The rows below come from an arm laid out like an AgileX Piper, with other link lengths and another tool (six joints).
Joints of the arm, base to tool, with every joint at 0 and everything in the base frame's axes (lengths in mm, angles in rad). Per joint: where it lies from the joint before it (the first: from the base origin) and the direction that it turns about. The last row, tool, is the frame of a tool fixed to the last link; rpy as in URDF.
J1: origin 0.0 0.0 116.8 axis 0 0 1
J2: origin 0.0 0.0 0.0 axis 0 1 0
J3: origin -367.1 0.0 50.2 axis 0 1 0
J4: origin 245.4 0.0 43.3 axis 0.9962 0 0.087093
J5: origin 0.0 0.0 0.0 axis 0 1 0
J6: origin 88.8 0.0 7.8 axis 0.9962 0 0.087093
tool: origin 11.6 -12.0 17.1 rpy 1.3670 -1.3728 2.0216
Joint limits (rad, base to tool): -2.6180..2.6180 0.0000..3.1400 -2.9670..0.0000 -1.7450..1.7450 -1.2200..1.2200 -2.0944..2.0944
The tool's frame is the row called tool.
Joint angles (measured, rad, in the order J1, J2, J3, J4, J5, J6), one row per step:
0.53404, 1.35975, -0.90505, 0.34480, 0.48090, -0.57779
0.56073, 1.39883, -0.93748, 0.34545, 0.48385, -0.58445
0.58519, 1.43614, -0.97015, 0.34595, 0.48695, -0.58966
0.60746, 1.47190, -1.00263, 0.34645, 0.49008, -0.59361
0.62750, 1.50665, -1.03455, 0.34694, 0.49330, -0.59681
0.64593, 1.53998, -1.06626, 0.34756, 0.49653, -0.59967
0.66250, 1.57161, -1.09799, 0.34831, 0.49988, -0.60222
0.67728, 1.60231, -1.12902, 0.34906, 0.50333, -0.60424
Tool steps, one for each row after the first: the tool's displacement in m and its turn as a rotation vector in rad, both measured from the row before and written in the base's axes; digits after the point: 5 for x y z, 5 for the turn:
0.00694, 0.01394, -0.00151, -0.00733, 0.00535, 0.03223
0.00647, 0.01359, -0.00145, -0.00583, 0.00425, 0.02907
0.00606, 0.01316, -0.00151, -0.00458, 0.00366, 0.02598
0.00580, 0.01270, -0.00182, -0.00409, 0.00365, 0.02324
0.00545, 0.01232, -0.00182, -0.00319, 0.00286, 0.02135
0.00517, 0.01179, -0.00161, -0.00201, 0.00177, 0.01925
0.00502, 0.01127, -0.00185, -0.00173, 0.00192, 0.01710

